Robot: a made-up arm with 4 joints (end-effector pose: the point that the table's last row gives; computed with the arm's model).
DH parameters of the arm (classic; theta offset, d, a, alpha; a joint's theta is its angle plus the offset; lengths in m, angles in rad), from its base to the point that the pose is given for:
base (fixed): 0 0.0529 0 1.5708
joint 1: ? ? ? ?
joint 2: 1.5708 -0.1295 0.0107 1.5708
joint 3: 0 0.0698 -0.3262 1.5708
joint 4: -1.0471 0 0.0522 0
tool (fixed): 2.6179 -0.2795 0 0
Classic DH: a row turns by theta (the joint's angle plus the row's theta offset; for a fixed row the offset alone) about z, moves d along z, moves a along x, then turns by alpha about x.
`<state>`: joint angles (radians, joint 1 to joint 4).
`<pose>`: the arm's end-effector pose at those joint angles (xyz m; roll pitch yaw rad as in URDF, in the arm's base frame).
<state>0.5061 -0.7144 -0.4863 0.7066</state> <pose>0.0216 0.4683 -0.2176 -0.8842 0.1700 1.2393</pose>
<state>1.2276 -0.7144 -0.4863 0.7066</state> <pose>0.1949 0.4683 -0.1359 -1.5616 -0.0850 1.2091</pose>
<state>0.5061 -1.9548 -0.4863 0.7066</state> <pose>-0.0548 0.3656 -0.2599 -0.7213 0.7228 2.4293</pose>
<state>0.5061 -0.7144 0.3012 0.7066</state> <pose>-0.2050 0.6445 -0.1239 -0.2838 -0.2528 1.5151</pose>
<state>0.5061 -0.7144 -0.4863 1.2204</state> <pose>0.0397 0.4842 -0.2064 -0.7488 0.5491 1.6132</pose>
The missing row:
joint 1: 0 -0.3558 -0.0839 1.5708
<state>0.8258 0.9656 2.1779 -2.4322</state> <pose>-0.4598 0.2868 0.4354 3.0159 0.4728 1.2178</pose>
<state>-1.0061 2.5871 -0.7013 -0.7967</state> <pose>-0.2908 0.2869 -0.0553 0.2766 -1.4438 2.2773</pose>
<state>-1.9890 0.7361 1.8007 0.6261</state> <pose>0.3899 0.4700 -0.2133 0.2683 0.7734 -1.1166</pose>
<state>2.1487 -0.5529 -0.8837 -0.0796</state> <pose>0.2622 0.3387 0.1682 2.8588 -0.7742 2.4045</pose>
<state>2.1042 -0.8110 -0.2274 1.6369</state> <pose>0.2603 0.5665 0.0183 -2.4205 0.5606 0.8242</pose>
